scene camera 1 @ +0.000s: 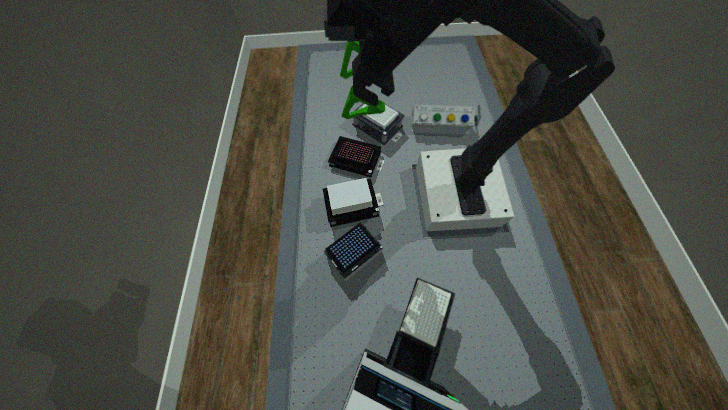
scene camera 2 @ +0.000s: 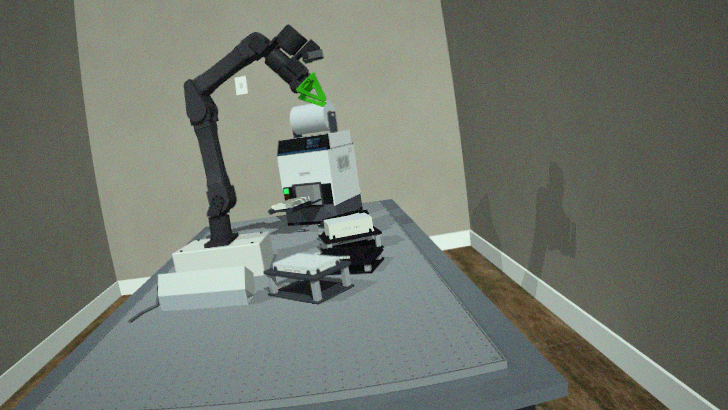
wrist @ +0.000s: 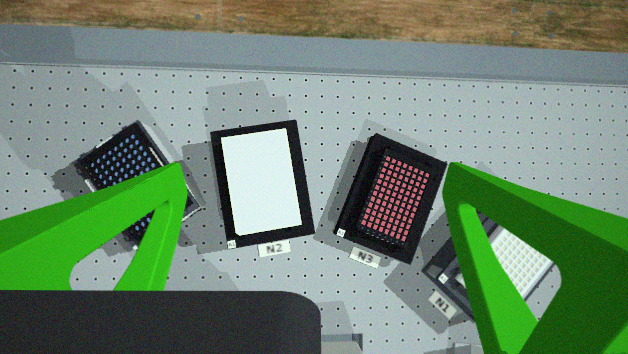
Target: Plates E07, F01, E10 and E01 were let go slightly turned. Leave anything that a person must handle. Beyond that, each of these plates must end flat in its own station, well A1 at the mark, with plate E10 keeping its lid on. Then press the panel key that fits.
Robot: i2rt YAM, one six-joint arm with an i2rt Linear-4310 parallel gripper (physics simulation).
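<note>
My gripper (scene camera 1: 346,96) (scene camera 2: 324,103) (wrist: 314,177) is open and empty, high above the stations. A blue-well plate (scene camera 1: 353,248) (wrist: 117,160) lies in the leftmost wrist-view station, partly behind a finger. A tall white-topped plate (scene camera 1: 350,196) (scene camera 2: 348,225) (wrist: 262,182) sits in station N2, nearly in line with it. A red-well plate (scene camera 1: 355,151) (wrist: 395,200) sits in N3; any slight turn is hard to judge. A white plate (scene camera 1: 385,118) (scene camera 2: 305,263) (wrist: 520,255) is on N1, partly behind the other finger. Plate names are unreadable. The key panel (scene camera 1: 445,127) (scene camera 2: 203,287) has white, green, yellow and blue keys.
A pale plate (scene camera 1: 426,313) (scene camera 2: 290,204) lies on the extended tray of the white instrument (scene camera 1: 356,399) (scene camera 2: 305,170). The arm's white base box (scene camera 1: 435,188) (scene camera 2: 219,259) stands beside the stations, near the panel. A green light shows on the instrument.
</note>
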